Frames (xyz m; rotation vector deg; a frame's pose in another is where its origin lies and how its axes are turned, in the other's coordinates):
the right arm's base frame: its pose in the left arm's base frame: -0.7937 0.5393 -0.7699 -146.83 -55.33 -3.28
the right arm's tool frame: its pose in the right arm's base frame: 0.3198 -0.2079 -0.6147 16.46 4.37 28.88
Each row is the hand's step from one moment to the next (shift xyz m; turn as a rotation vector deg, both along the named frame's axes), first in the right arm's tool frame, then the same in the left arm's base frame.
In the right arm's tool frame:
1: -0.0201 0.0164 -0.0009 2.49 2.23 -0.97
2: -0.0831 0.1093 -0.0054 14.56 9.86 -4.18
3: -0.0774 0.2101 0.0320 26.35 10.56 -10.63
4: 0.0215 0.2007 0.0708 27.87 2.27 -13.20
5: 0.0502 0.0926 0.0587 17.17 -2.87 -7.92
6: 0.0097 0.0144 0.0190 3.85 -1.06 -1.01
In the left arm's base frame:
1: -0.0170 -0.0172 -0.0095 2.92 -1.75 -0.73
2: -0.0636 -0.1032 -0.0648 16.36 -6.90 -3.38
3: -0.0481 -0.1542 -0.1583 28.95 -8.93 0.92
4: 0.0412 -0.1017 -0.1836 29.55 -3.99 8.19
5: 0.0545 -0.0220 -0.1053 17.52 0.88 7.63
6: 0.0088 0.0031 -0.0240 3.75 0.99 1.39

